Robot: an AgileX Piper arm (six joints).
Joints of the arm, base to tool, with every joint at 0 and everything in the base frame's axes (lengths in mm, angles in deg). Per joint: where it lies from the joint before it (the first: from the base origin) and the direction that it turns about. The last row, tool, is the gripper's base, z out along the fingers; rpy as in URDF.
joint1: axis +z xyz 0 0 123
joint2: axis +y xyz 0 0 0
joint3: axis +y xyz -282.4 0 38.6
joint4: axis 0.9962 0 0.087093 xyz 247.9 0 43.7
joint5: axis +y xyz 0 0 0
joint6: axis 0.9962 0 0.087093 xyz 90.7 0 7.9
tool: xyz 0 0 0 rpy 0 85.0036 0
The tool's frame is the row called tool.
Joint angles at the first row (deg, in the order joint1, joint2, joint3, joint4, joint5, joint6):
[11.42, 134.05, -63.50, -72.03, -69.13, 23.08]
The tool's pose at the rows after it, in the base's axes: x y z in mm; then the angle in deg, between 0 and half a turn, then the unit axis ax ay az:
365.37, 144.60, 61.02, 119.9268, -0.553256, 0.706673, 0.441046
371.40, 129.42, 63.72, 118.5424, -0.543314, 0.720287, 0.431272
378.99, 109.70, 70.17, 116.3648, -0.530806, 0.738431, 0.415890
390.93, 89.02, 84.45, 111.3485, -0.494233, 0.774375, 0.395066
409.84, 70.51, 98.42, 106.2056, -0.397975, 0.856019, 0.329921
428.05, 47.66, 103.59, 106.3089, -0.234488, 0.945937, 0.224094
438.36, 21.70, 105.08, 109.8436, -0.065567, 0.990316, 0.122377
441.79, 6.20, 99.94, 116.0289, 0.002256, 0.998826, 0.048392
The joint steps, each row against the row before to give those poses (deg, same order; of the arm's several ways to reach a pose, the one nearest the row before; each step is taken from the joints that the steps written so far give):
[-1.75, 0.00, 0.00, -0.52, -0.07, 0.00]
[-2.38, -0.38, 0.00, 0.00, -0.11, 0.00]
[-3.01, -0.93, 0.00, 0.30, 0.00, 0.00]
[-2.78, -1.70, 0.00, 4.51, 0.06, 0.00]
[-1.04, -2.12, 0.00, 12.12, 5.83, 0.00]
[-0.06, -1.86, -0.29, 16.53, 12.32, -0.50]
[-0.19, -1.36, -0.91, 18.44, 12.37, -4.47]
[-0.20, -0.13, -1.65, 12.56, 10.14, -8.30]

